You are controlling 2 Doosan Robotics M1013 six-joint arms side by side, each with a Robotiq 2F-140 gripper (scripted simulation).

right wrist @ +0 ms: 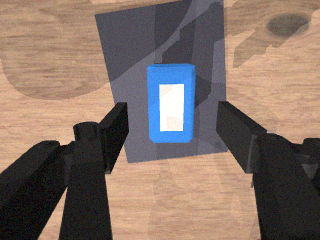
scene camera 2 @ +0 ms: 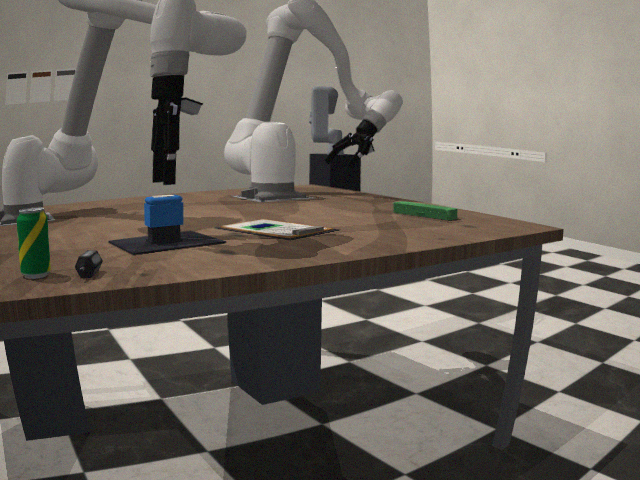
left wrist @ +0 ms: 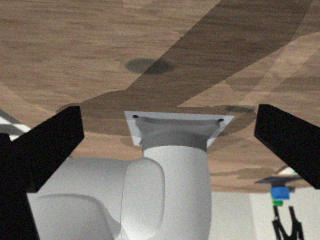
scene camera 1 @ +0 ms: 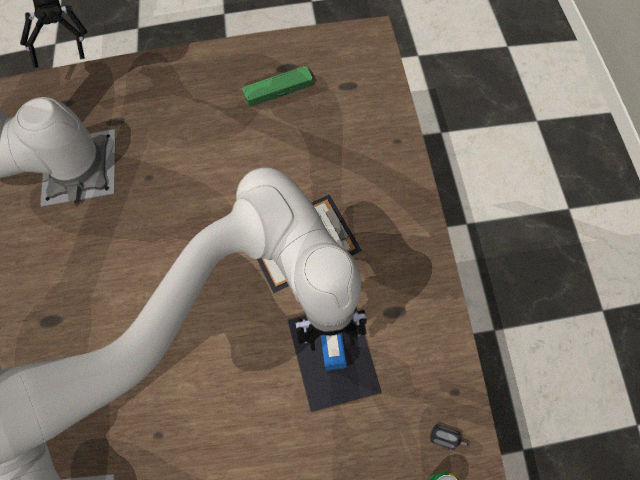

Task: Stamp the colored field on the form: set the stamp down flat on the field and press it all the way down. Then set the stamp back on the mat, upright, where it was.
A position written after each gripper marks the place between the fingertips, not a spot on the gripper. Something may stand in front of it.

Note:
In view: the left gripper [scene camera 2: 337,163], the right gripper [scene camera 2: 163,183], a blue stamp [scene camera 2: 163,215], a dark mat [scene camera 1: 358,380], a green block [scene camera 1: 300,78] and a form [scene camera 2: 282,230].
The dark mat also shows in the right wrist view [right wrist: 130,43] and in scene camera 2 [scene camera 2: 138,245]. The green block is seen too in scene camera 2 [scene camera 2: 417,209]. The left gripper also shows in the left wrist view [left wrist: 169,121]. The right wrist view misses the green block: it is out of frame. The left wrist view does not show the green block: it is out of frame.

